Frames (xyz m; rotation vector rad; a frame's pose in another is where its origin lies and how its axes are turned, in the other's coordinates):
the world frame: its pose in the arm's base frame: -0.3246 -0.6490 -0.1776 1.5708 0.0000 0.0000
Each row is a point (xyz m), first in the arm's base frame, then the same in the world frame.
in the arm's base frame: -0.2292 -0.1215 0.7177
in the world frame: 0.0954 0.8953 -0.5275
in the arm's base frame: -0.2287 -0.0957 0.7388
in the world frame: 0.0959 0.9164 -0.5533
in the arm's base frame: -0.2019 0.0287 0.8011
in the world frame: 0.1227 0.9787 -0.6777
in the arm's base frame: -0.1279 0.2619 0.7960
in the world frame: 0.1967 0.9736 -0.9109
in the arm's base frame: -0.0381 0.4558 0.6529
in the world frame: 0.2865 0.8305 -1.1048
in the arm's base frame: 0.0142 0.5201 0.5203
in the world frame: 0.3388 0.6979 -1.1691
